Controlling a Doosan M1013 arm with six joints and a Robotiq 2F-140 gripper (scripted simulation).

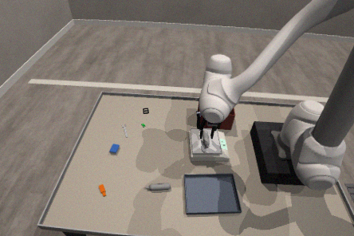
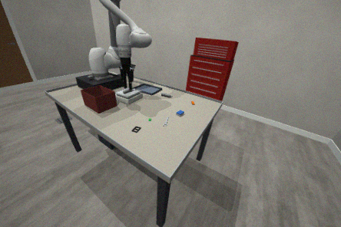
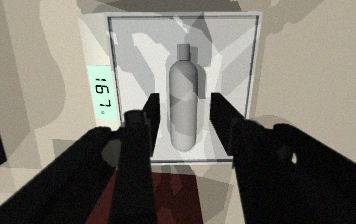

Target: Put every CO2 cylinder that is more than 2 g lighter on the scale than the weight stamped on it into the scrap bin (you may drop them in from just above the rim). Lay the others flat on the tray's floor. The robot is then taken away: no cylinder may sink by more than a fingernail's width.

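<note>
My hand is 5 cm above the grey CO2 cylinder and 2 cm to the right of it. Round my hand: red scrap bin 22 cm to the right, 9 cm below, 7 cm behind; then scale plate 7 cm below; then white scale 9 cm below, 1 cm behind.
</note>
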